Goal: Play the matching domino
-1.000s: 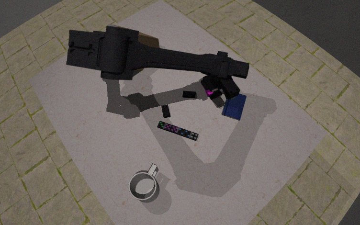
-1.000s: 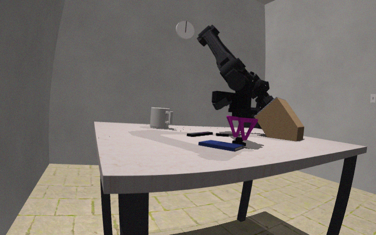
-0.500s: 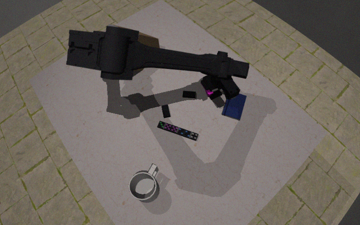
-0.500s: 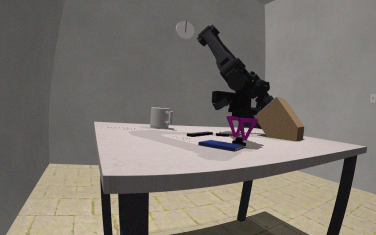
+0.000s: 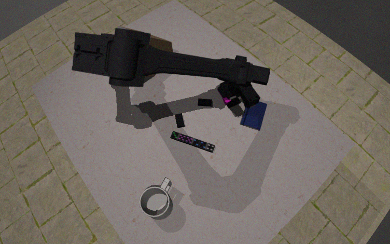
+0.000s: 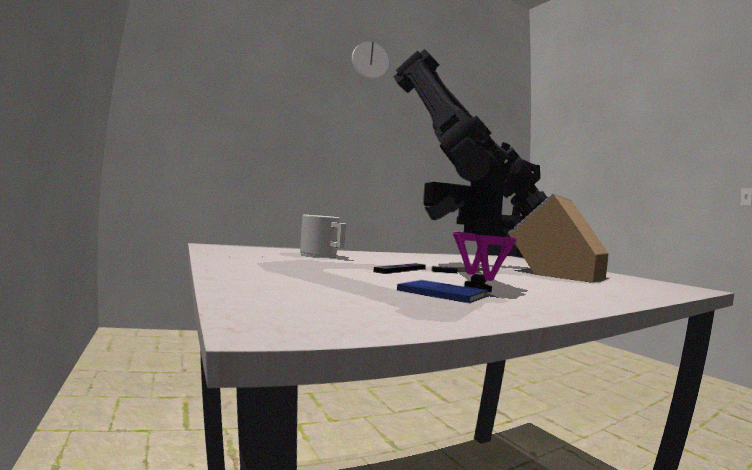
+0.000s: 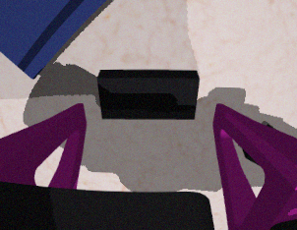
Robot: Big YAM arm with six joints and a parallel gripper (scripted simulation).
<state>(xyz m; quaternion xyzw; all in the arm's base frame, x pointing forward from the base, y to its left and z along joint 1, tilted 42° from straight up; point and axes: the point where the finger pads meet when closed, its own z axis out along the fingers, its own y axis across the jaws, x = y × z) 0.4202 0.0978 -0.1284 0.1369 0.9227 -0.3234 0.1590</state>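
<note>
Now: hand 2 cm above the domino. From my hand the other things lie so: blue book: 10 cm ahead, 2 cm below, 1 cm to the left; mug: 47 cm to the right, 7 cm ahead, 1 cm above.
</note>
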